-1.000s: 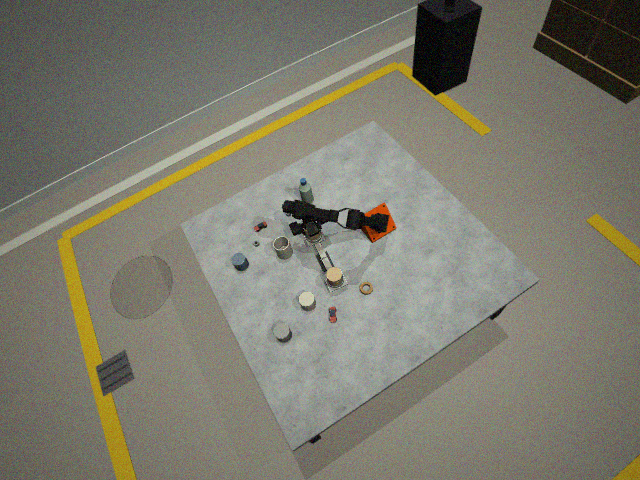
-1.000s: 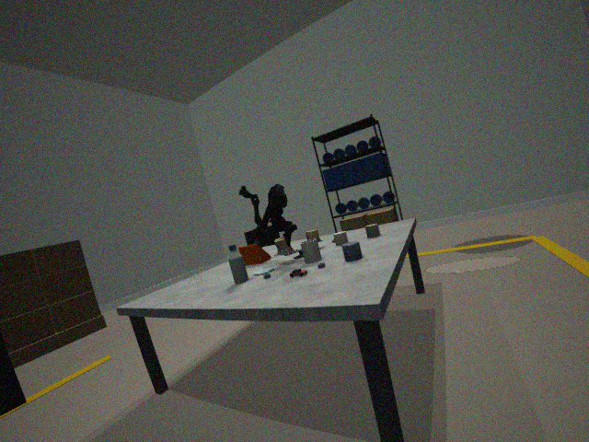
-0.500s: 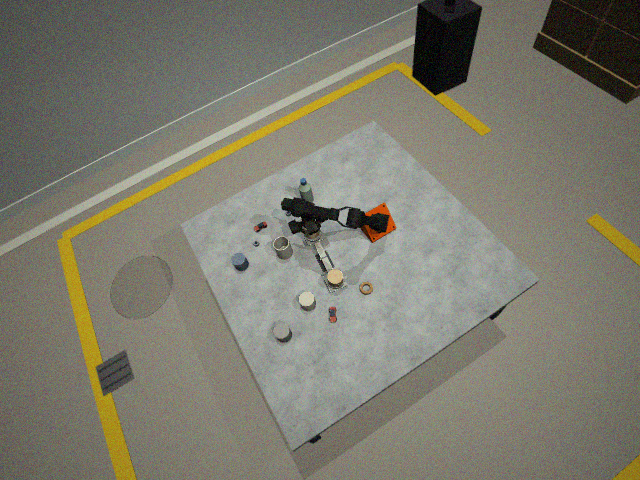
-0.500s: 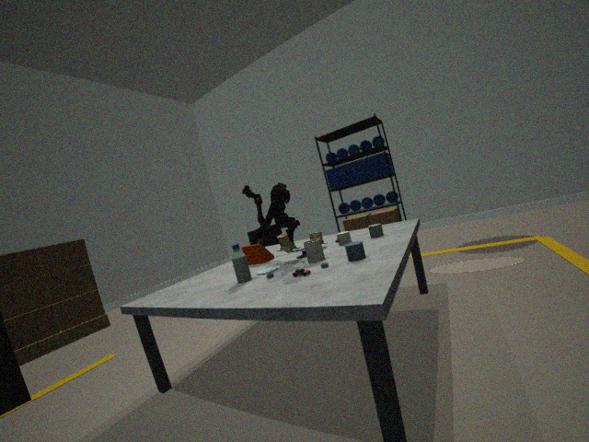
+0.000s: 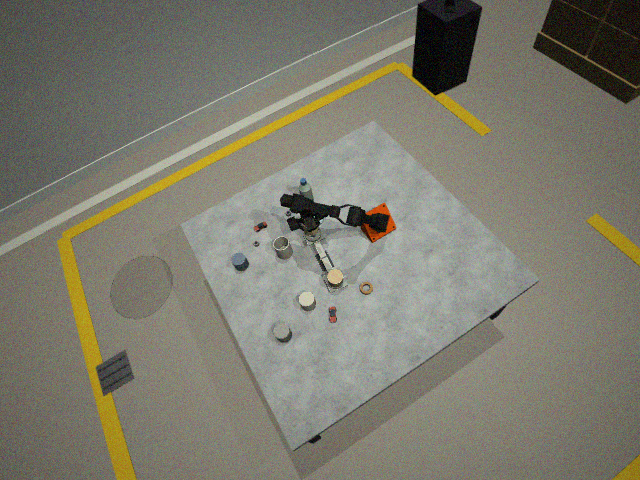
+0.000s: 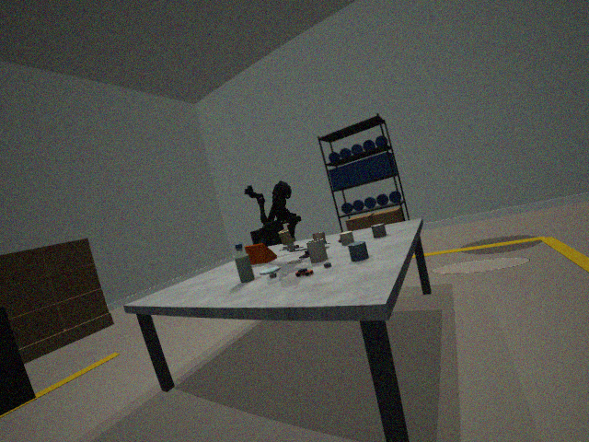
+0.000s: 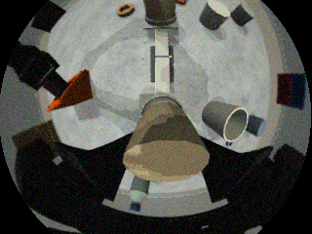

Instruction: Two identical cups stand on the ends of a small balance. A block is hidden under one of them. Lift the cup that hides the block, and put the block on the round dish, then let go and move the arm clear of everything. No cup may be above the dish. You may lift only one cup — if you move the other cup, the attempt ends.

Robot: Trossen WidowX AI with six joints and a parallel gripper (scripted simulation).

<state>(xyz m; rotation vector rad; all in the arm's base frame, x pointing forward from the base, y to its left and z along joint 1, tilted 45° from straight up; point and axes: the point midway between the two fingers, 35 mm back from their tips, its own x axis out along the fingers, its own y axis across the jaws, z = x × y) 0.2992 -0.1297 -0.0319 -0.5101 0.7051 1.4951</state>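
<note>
Now: gripper tip 40 mm above the pale green block and 10 mm to the right of it. From my gripper tip the other things lie so: tan cup 20 mm to the right, 10 mm above; small balance 130 mm to the left, 90 mm below, 10 mm ahead; round pale blue dish 120 mm to the right, 120 mm below, 60 mm behind.
</note>
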